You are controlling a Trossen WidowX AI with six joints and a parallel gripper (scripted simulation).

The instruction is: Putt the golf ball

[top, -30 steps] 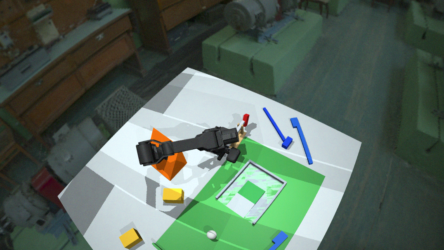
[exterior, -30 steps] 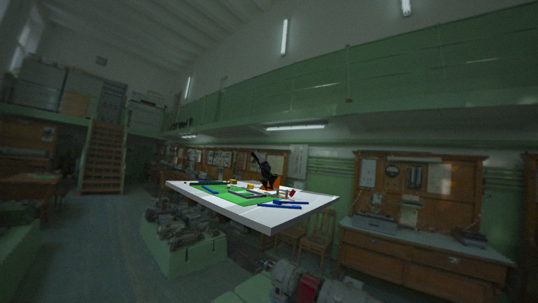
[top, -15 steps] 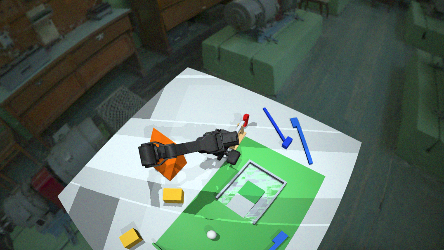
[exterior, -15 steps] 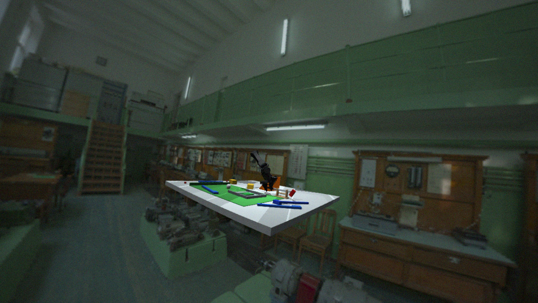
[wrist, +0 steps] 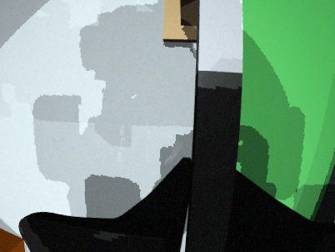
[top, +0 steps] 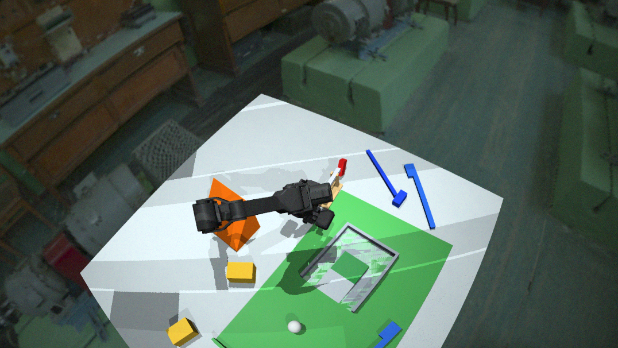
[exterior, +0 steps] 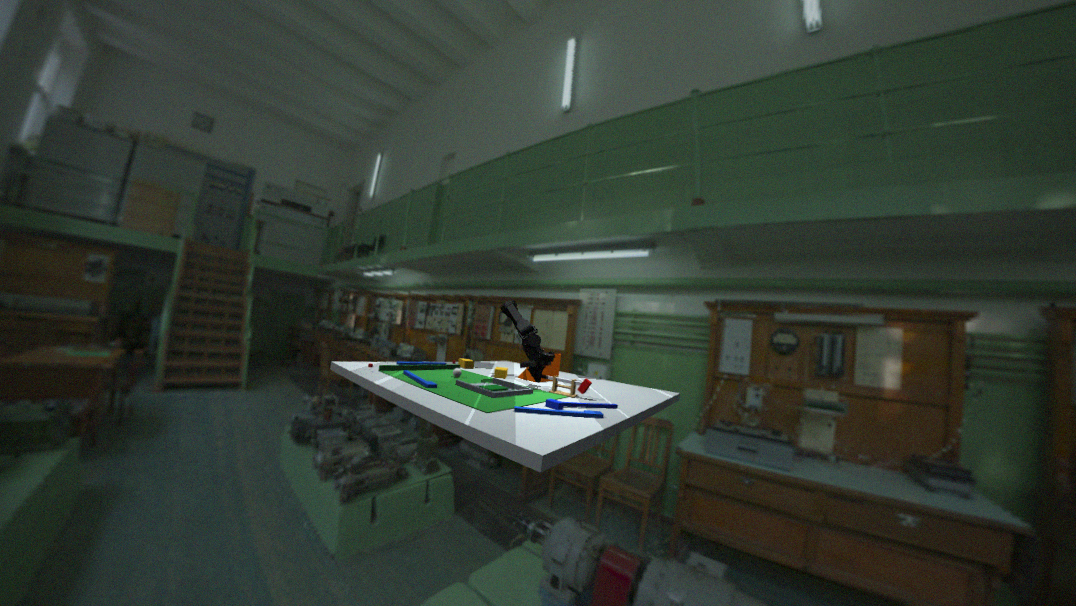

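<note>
Now: gripper tip 13 cm to the right of the wooden stand. Also, from my gripper tip: white golf ball 14 cm ahead, 37 cm to the right, 1 cm below.
</note>
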